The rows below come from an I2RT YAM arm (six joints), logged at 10 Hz.
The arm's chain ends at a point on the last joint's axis. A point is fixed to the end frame.
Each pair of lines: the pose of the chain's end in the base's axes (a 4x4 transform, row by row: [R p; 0 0 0 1], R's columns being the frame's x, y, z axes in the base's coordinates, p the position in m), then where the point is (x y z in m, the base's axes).
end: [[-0.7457 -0.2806 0.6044 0.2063], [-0.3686 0.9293 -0.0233 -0.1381], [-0.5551 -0.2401 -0.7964 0.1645], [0 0 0 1]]
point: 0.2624 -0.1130 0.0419
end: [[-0.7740 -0.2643 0.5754 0.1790], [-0.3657 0.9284 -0.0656 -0.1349], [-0.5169 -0.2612 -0.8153 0.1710], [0 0 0 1]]
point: 0.2314 -0.1154 0.0457
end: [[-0.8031 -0.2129 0.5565 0.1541], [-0.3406 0.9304 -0.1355 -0.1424], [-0.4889 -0.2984 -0.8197 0.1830], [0 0 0 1]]
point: 0.2055 -0.1315 0.0563
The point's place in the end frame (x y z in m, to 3 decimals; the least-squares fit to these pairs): 0.017 0.037 0.131
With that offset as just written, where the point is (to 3 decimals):
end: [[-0.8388 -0.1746 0.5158 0.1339], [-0.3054 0.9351 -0.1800 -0.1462], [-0.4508 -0.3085 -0.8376 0.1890], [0 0 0 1]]
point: 0.181 -0.140 0.060
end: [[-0.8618 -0.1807 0.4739 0.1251], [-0.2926 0.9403 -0.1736 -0.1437], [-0.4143 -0.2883 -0.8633 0.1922], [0 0 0 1]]
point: 0.166 -0.137 0.061
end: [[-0.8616 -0.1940 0.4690 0.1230], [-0.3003 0.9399 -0.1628 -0.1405], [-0.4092 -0.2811 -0.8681 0.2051], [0 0 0 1]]
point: 0.163 -0.132 0.074
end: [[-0.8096 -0.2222 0.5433 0.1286], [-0.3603 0.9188 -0.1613 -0.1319], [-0.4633 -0.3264 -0.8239 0.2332], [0 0 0 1]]
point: 0.178 -0.125 0.105
